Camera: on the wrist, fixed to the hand. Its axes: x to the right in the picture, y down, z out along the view.
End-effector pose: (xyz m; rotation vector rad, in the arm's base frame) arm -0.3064 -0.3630 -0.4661 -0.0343 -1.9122 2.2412
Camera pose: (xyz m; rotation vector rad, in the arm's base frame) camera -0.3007 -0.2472 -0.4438 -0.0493 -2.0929 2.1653
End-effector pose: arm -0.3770 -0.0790 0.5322 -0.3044 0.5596 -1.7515
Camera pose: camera -0.4675 -0.0645 0.4579 -0.4127 0.6411 -1.6643
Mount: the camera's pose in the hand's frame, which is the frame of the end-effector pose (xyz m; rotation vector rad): 0.0157 -0.0396 -0.1101 -0.1249 -0.0434 0.0468
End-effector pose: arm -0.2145 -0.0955 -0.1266 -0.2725 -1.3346 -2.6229
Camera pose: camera -0.2481 -0.1632 -0.2173 -0.3760 -1.1639 -2.6796
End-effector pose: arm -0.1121 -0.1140 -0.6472 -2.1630 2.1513 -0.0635
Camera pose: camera -0.0828 -0.1333 -0.5345 -2.1551 2.2367 0.1232
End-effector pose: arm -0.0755 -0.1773 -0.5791 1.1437 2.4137 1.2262
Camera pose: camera -0.1615 -0.2462 -0.5367 1.1834 2.2563 1.3314
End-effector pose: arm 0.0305 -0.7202 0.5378 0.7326 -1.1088 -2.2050
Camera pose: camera 0.0853 -0.7691 0.4454 0.6022 -0.9886 -2.2371
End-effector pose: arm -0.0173 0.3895 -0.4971 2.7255 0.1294 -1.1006
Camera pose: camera 0.0625 0.4521 -0.4366 2.5799 0.1229 -1.0995
